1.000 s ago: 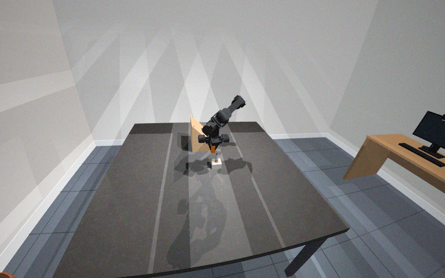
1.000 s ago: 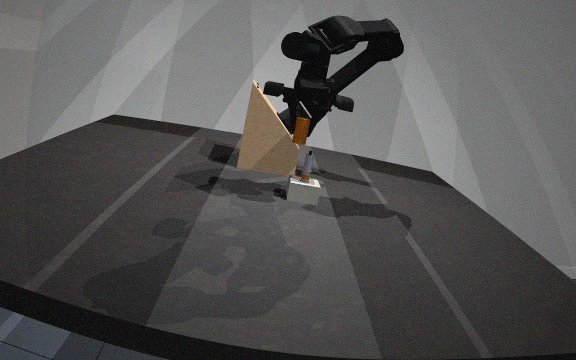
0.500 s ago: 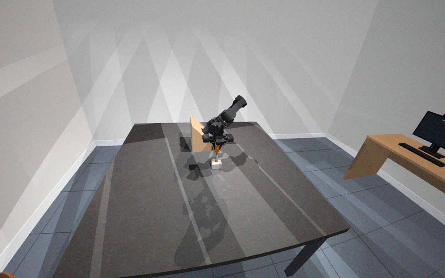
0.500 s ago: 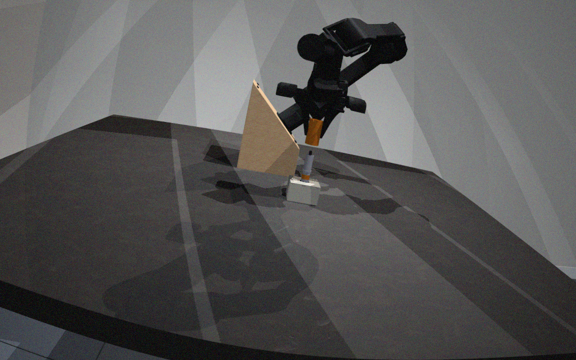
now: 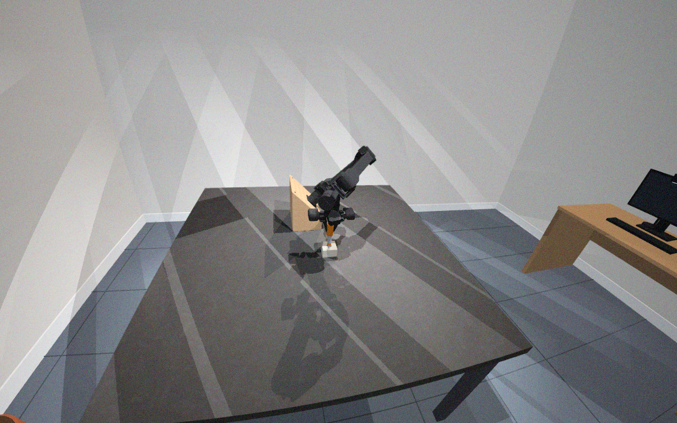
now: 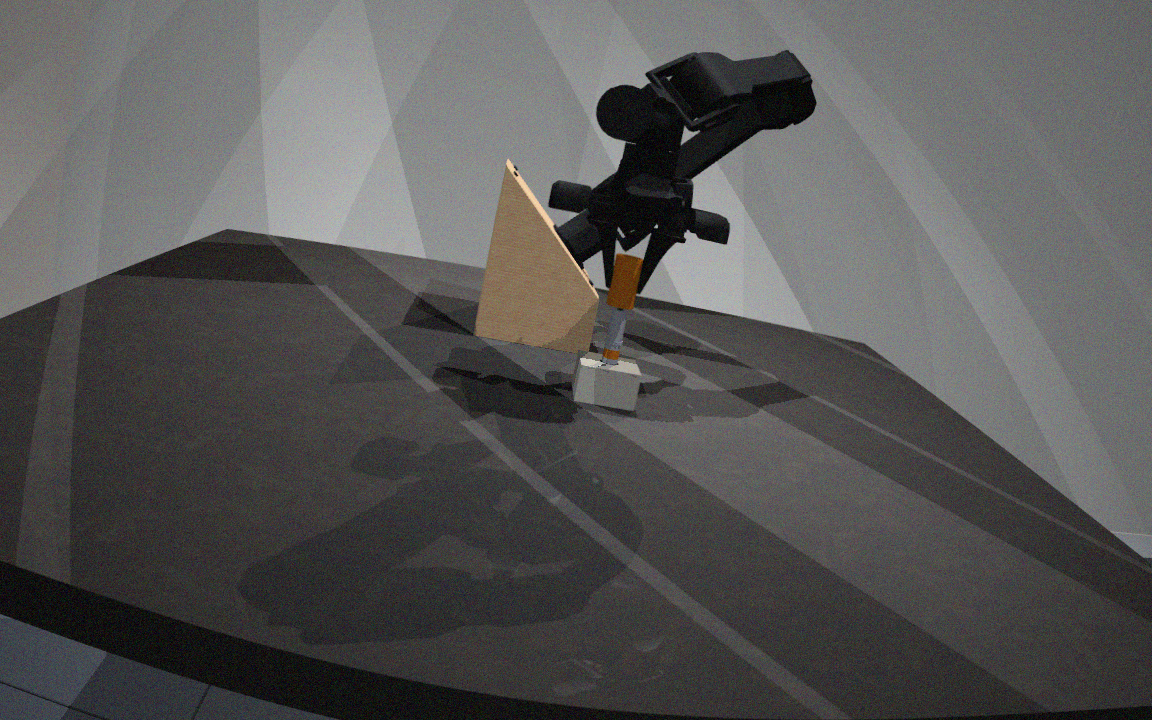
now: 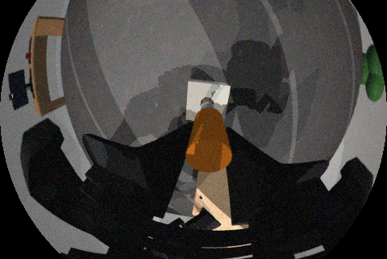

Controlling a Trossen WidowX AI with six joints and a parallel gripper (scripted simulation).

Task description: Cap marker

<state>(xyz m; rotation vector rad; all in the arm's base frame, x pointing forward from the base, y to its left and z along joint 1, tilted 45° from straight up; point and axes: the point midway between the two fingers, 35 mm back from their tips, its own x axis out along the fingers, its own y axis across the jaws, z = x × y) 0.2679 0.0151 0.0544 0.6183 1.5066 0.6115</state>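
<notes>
My gripper tip is now 10 cm above the white holder block. Also, from my gripper tip: orange cap 1 cm above.
</notes>
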